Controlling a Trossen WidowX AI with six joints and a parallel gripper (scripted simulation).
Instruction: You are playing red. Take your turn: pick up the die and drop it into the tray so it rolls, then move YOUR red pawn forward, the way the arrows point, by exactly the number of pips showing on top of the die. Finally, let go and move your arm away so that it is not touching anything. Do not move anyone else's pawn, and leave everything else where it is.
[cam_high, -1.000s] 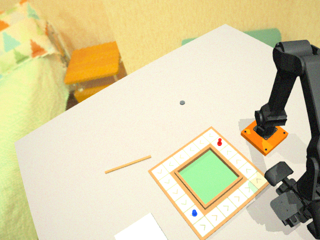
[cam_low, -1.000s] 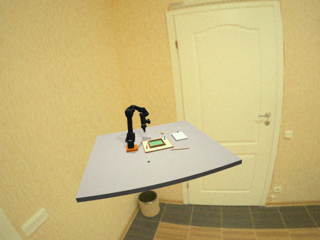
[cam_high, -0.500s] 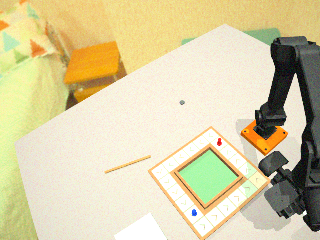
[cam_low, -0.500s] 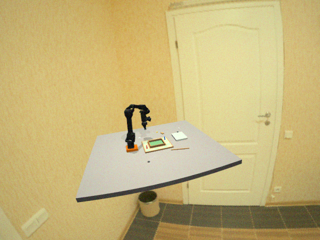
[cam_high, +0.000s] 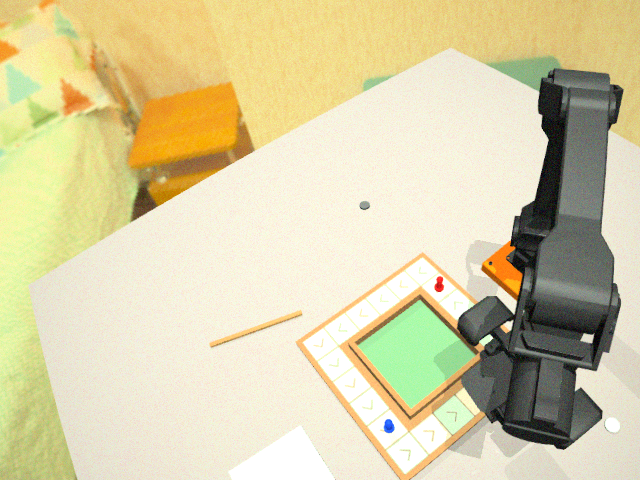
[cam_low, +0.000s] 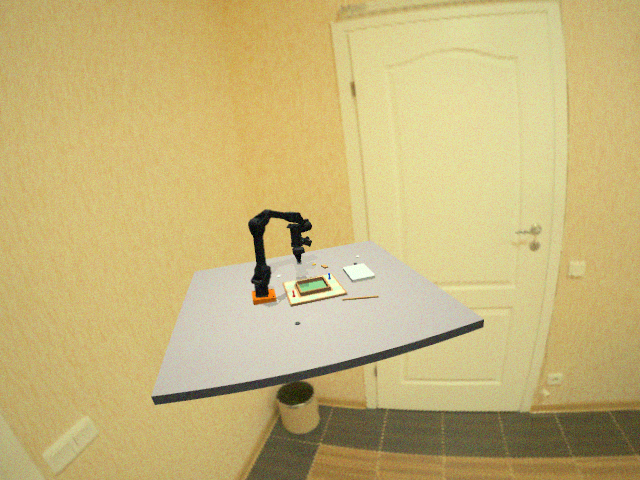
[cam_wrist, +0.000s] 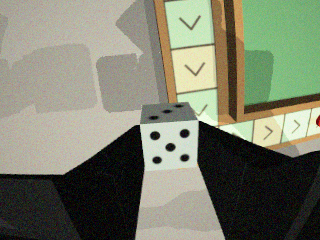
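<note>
Right now the red pawn is 220 mm to the right of my gripper tip, 80 mm below it and 80 mm behind it. From my gripper tip the other things lie so: white die (right at my gripper tip); then green tray (150 mm to the right, 100 mm below, 30 mm ahead); then blue pawn (140 mm ahead, 90 mm to the right, 80 mm below).
</note>
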